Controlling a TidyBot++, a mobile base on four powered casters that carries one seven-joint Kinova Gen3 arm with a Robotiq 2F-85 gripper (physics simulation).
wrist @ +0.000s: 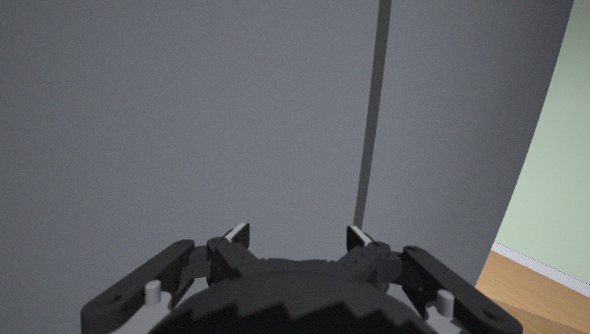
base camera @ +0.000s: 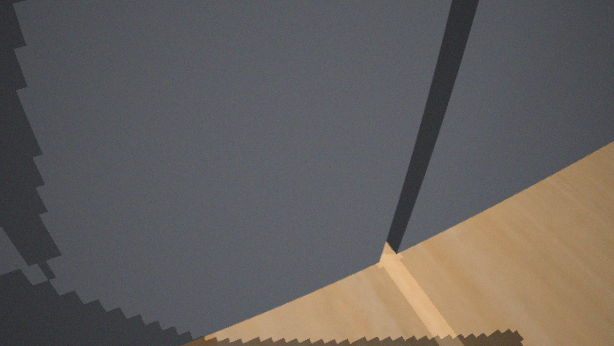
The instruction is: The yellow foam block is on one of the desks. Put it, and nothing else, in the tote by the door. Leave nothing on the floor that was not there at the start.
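Places are measured from the arm's base along level axes (x back, y down, z right), in millimetres.
Where they show: gripper, fingertip midpoint: (wrist: 297, 235).
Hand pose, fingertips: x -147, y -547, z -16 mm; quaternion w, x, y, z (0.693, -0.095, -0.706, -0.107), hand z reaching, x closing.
Observation:
After its pixels a point has its place.
My gripper (wrist: 297, 235) @(z -16, x -147, y -548 mm) is open, with a wide gap between its fingertips and nothing held between them. It is in front of a large grey panel surface. The yellow foam block, the desks and the tote do not show in either view.
Tall grey panels (base camera: 225, 150) @(z -43, x -251, y 173 mm) (wrist: 200, 125) @(z -131, x -209, y -638 mm) stand close in front, split by a dark vertical gap (base camera: 434, 110) @(z 108, x -336, y 199 mm) (wrist: 372, 115) @(z 107, x -337, y -659 mm). Wooden floor (base camera: 525, 260) @(z 280, x -310, y 396 mm) (wrist: 530, 285) @(z 1630, x -925, y 396 mm) shows at the lower right, with a light strip across it in the base view. A pale green wall (wrist: 555, 175) @(z 1801, x -1149, y -353 mm) with a white baseboard is beyond the panel's right edge.

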